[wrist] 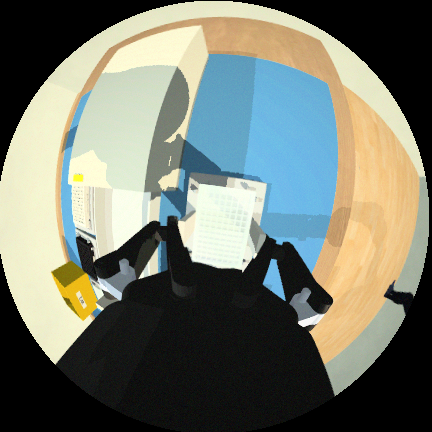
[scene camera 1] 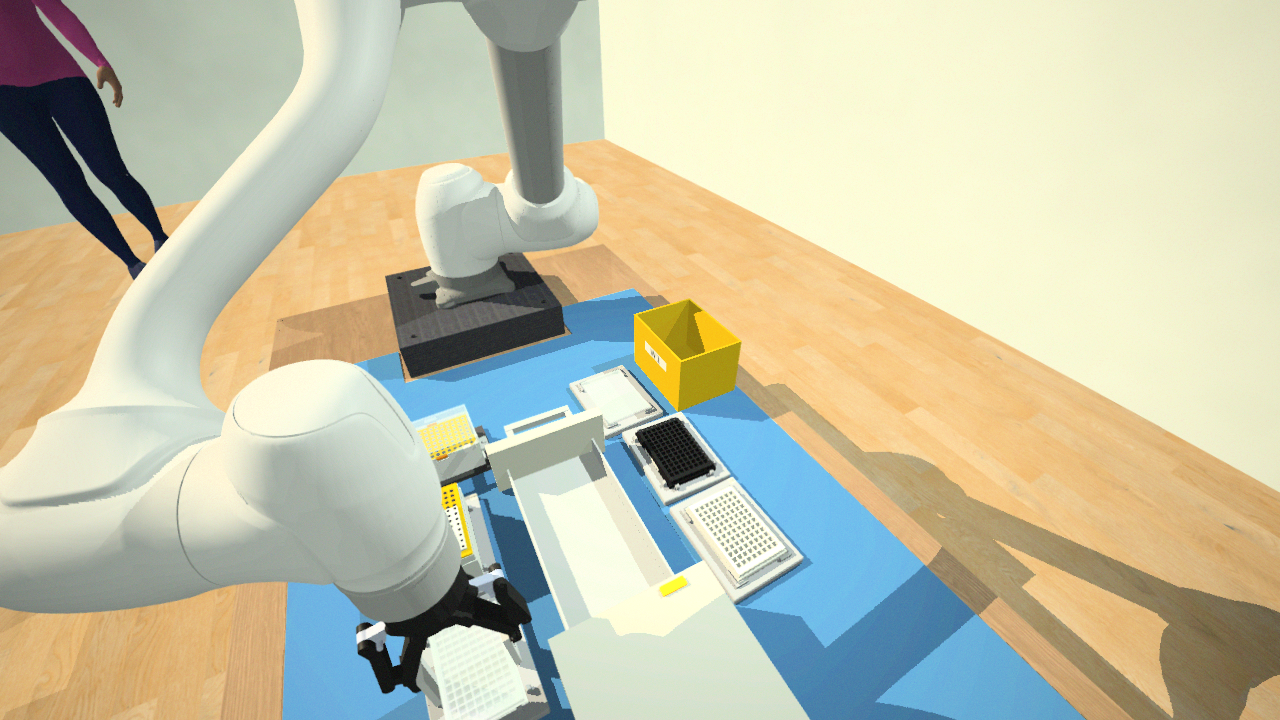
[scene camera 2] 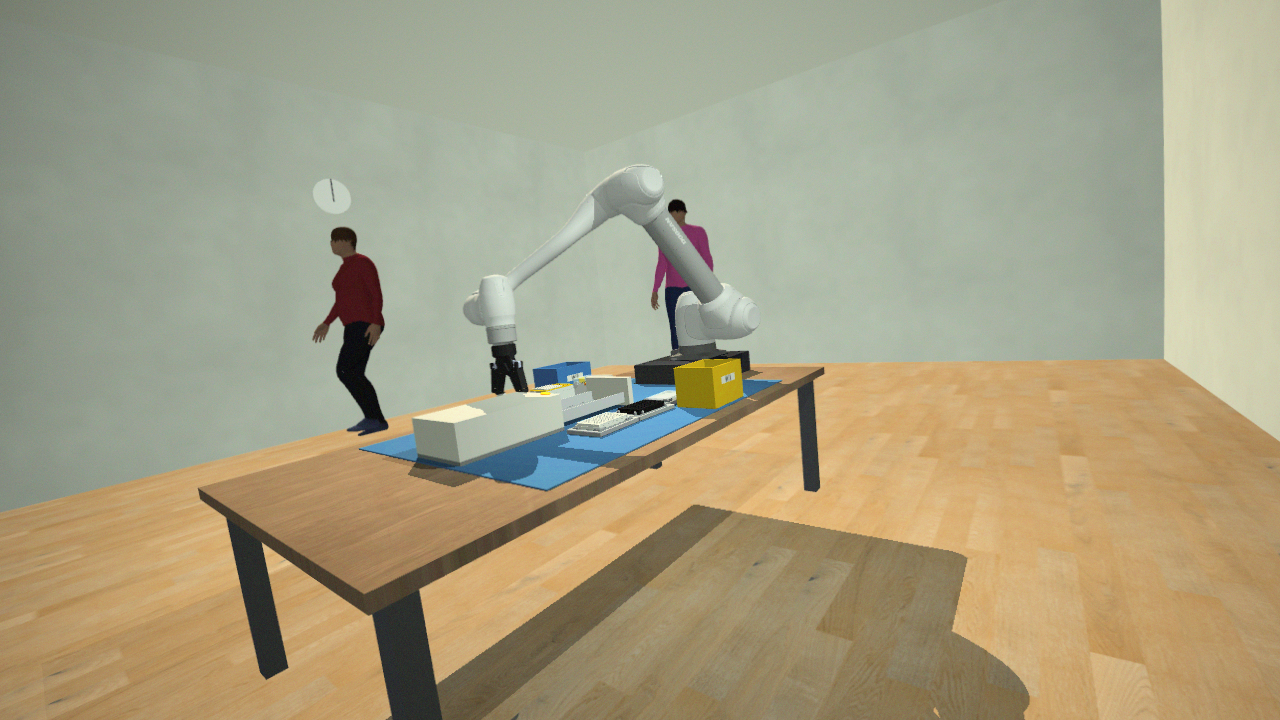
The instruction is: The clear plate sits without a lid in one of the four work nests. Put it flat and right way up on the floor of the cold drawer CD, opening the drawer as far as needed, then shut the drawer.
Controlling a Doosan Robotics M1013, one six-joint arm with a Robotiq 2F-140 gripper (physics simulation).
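Frame: origin at the arm's base, x back, y right, z up, level; metres.
Where they show: gripper, between the fingertips: (wrist: 221,224) (scene camera 1: 477,671); arm's base, origin of its link: (scene camera 1: 470,282) (scene camera 2: 698,356).
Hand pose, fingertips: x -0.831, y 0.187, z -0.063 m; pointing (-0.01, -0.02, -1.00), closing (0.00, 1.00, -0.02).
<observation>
Each offset is from my fingertips to the top centre of the thing. "spot": to the spot under its first point.
The clear plate {dx +0.006, dy +0.000, dz +0.012 m} (scene camera 1: 474,673) (wrist: 223,220) lies flat, without a lid, in a pale work nest (scene camera 1: 534,691) (wrist: 260,192) beside the cold drawer's housing. My gripper (scene camera 1: 454,660) (scene camera 2: 510,390) (wrist: 221,224) points down over it, with one finger pad against each long side. It looks shut on the plate, which still sits in the nest; in scene camera 2 the housing hides the plate. The cold drawer {spot: dx +0.100, dy -0.182, dz +0.004 m} (scene camera 1: 586,537) (wrist: 128,215) stands well open, its bare white floor showing. Its upright front {dx +0.256, dy -0.185, dz +0.080 m} (scene camera 1: 547,445) (scene camera 2: 611,387) faces the robot base, and its housing (scene camera 1: 671,662) (scene camera 2: 501,429) (wrist: 125,115) is behind.
A white plate {dx +0.009, dy -0.375, dz +0.012 m} (scene camera 1: 738,534) and a black plate {dx +0.181, dy -0.377, dz +0.012 m} (scene camera 1: 678,450) stand in nests beside the drawer, near an empty nest {spot: dx +0.346, dy -0.351, dz +0.006 m} (scene camera 1: 617,396) and a yellow bin {dx +0.361, dy -0.508, dz +0.106 m} (scene camera 1: 687,353) (scene camera 2: 708,385) (wrist: 75,291). Yellow racks {spot: dx +0.332, dy -0.044, dz +0.063 m} (scene camera 1: 447,436) {spot: dx +0.213, dy -0.028, dz +0.059 m} (scene camera 1: 452,497) stand opposite. A blue bin {dx +0.360, dy +0.139, dz +0.106 m} (scene camera 2: 561,371) is farther back.
</observation>
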